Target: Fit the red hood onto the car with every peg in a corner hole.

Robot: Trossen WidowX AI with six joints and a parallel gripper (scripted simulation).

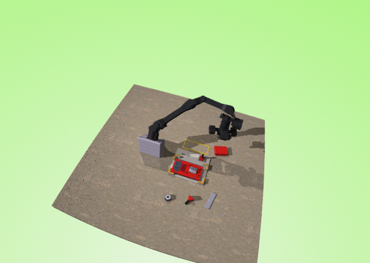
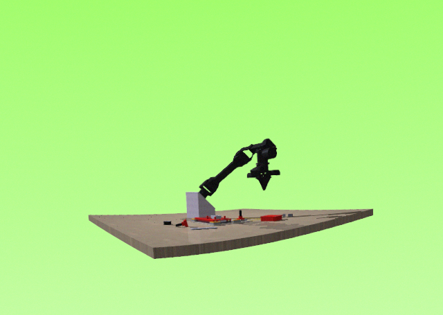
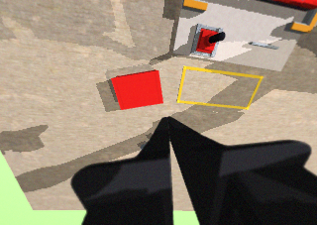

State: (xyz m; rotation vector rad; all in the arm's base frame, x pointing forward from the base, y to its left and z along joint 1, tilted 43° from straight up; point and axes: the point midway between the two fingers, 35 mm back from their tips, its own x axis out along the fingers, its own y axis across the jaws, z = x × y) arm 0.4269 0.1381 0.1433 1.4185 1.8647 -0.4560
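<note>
The red hood is 15 cm below my gripper tip, 4 cm ahead of it and 2 cm to the left of it. The rest, counted from my gripper tip: small wheel (49 cm to the right, 16 cm behind, 15 cm below); then grey engine block (24 cm to the right, 14 cm below, 9 cm behind).
</note>
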